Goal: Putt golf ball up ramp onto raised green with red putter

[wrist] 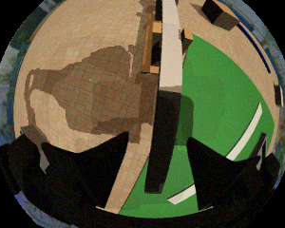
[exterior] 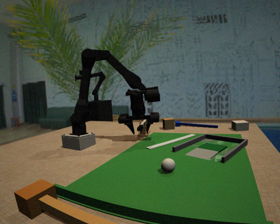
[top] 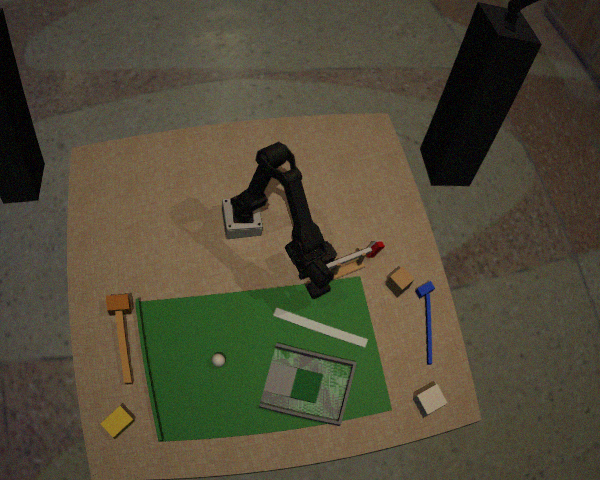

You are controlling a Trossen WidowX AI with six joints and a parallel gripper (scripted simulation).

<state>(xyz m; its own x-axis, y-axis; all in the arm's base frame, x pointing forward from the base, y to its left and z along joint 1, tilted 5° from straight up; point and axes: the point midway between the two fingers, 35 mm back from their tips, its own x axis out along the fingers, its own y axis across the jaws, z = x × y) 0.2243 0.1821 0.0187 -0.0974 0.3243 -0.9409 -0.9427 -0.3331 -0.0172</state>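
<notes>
The red putter is 110 mm to the left of my gripper tip, 40 mm behind it and 30 mm above it. Also, from my gripper tip: white bar: 160 mm ahead, 30 mm below, 20 mm to the left; then small wooden rack: 120 mm to the left, 40 mm behind; then tan block: 290 mm to the left, 30 mm ahead.
</notes>
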